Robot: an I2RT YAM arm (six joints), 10 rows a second.
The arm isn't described. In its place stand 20 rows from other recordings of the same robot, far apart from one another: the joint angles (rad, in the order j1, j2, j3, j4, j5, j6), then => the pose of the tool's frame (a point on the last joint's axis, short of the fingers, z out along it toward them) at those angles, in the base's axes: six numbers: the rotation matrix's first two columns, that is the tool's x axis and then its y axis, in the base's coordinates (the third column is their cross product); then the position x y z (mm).
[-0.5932 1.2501 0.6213 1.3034 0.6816 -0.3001] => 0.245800, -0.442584, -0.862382, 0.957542, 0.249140, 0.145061, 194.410, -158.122, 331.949
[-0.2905 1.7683 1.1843 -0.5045 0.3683 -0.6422] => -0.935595, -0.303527, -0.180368, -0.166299, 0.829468, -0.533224, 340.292, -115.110, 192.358
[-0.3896 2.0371 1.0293 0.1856 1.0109 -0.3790] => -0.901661, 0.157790, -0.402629, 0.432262, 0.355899, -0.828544, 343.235, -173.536, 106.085
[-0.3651 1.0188 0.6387 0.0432 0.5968 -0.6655] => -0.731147, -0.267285, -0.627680, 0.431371, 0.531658, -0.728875, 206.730, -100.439, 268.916
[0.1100 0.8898 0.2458 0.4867 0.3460 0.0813] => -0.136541, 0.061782, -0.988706, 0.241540, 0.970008, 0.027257, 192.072, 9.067, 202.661
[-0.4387 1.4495 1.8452 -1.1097 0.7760 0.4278] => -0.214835, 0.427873, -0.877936, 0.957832, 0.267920, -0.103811, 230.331, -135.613, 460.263
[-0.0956 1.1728 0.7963 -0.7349 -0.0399 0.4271] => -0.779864, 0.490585, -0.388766, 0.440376, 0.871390, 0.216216, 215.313, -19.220, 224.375
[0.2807 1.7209 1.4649 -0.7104 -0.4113 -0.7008] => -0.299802, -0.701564, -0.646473, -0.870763, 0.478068, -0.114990, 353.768, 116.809, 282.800
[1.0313 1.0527 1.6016 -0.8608 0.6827 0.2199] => -0.231764, -0.057627, -0.971064, -0.314231, 0.949163, 0.018670, 103.353, 128.895, 490.685
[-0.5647 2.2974 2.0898 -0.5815 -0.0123 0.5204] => -0.257731, 0.751842, -0.606885, 0.756037, 0.548035, 0.357863, 443.474, -280.429, 241.255
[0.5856 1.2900 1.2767 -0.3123 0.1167 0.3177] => -0.395999, 0.109661, -0.911679, -0.350859, 0.899440, 0.260588, 249.160, 160.270, 388.917
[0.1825 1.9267 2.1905 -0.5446 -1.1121 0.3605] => -0.582196, 0.051378, -0.811423, -0.771812, 0.278874, 0.571433, 406.359, 107.455, 457.889
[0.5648 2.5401 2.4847 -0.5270 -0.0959 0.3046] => -0.623268, -0.041517, -0.780905, -0.433359, 0.849572, 0.300712, 485.570, 311.720, 249.040
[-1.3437 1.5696 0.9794 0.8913 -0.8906 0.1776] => 0.144451, -0.131591, -0.980723, 0.426824, 0.902459, -0.058222, 105.472, -333.497, 319.588
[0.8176 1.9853 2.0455 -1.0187 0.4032 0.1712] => -0.639573, -0.453042, -0.621047, -0.413854, 0.883739, -0.218472, 303.354, 303.127, 342.423
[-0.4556 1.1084 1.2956 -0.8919 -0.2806 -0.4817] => -0.623637, -0.190163, -0.758232, -0.062716, 0.979005, -0.193950, 196.704, -85.402, 384.229
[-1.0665 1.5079 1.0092 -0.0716 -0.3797 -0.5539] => -0.570295, 0.022265, -0.821138, 0.426147, 0.862613, -0.272577, 174.573, -289.008, 254.690
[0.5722 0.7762 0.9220 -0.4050 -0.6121 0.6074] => -0.696363, 0.107105, -0.709652, -0.624332, 0.397267, 0.672599, 127.631, 106.535, 366.976
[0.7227 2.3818 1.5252 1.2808 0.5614 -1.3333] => 0.263118, -0.864933, -0.427387, 0.253927, 0.489464, -0.834234, 396.632, 324.504, 192.372
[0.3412 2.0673 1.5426 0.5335 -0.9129 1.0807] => -0.834482, 0.276165, -0.476836, -0.454605, 0.144000, 0.878976, 446.314, 188.374, 275.662
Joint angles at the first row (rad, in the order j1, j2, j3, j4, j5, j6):
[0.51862, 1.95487, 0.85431, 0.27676, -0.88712, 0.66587]
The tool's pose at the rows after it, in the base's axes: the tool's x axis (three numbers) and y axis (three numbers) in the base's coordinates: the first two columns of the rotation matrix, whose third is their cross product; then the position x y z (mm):
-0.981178, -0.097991, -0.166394, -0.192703, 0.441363, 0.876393, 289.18, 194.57, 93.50
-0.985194, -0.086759, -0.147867, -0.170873, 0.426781, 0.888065, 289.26, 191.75, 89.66
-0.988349, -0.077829, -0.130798, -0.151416, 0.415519, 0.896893, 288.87, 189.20, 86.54
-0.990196, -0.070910, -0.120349, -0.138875, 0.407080, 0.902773, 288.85, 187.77, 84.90
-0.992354, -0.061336, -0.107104, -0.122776, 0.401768, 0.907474, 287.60, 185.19, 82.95
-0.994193, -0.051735, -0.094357, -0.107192, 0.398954, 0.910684, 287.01, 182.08, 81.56
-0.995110, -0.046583, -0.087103, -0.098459, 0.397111, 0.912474, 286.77, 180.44, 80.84
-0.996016, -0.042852, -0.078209, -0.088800, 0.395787, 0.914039, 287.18, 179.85, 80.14
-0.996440, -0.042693, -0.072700, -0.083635, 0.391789, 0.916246, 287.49, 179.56, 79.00
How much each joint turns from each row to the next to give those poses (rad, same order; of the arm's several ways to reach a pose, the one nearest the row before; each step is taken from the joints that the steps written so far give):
[-0.00649, 0.00649, -0.01181, 0.02746, -0.01335, 0.02403]
[-0.00839, 0.01143, -0.01373, 0.03927, -0.01870, 0.02937]
[-0.00687, 0.00839, -0.01263, 0.03132, -0.01487, 0.02480]
[-0.00419, 0.00537, -0.00758, 0.02325, -0.00916, 0.01907]
[-0.00533, 0.00191, -0.01413, 0.02331, -0.00648, 0.01985]
[-0.00765, 0.00035, -0.01069, 0.01292, -0.00573, 0.01410]
[-0.00419, 0.00042, -0.00533, 0.00690, -0.00343, 0.00802]
[-0.00229, 0.00303, -0.00003, 0.00306, -0.00305, 0.00877]
[-0.00153, 0.00534, -0.00035, 0.00761, -0.00572, 0.00610]

